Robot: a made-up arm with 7 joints. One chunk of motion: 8 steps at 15 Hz.
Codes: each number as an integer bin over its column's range. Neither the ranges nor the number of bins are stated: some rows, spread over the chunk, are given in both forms.
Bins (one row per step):
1: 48 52 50 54 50 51
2: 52 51 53 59 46 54
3: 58 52 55 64 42 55
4: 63 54 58 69 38 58
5: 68 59 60 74 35 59
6: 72 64 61 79 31 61
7: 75 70 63 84 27 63
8: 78 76 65 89 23 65
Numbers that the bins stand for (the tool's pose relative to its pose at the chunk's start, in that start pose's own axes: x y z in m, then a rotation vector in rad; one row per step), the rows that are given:
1: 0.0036 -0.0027 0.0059 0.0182 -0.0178 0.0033
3: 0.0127 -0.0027 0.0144 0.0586 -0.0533 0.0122
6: 0.0255 0.0082 0.0247 0.1192 -0.1022 0.0256
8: 0.0309 0.0191 0.0316 0.1596 -0.1378 0.0344
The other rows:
2: 0.0073 -0.0036 0.0110 0.0384 -0.0356 0.0100
4: 0.0173 -0.0009 0.0196 0.0788 -0.0711 0.0189
5: 0.0218 0.0036 0.0230 0.0990 -0.0844 0.0211
7: 0.0282 0.0136 0.0282 0.1394 -0.1200 0.0300

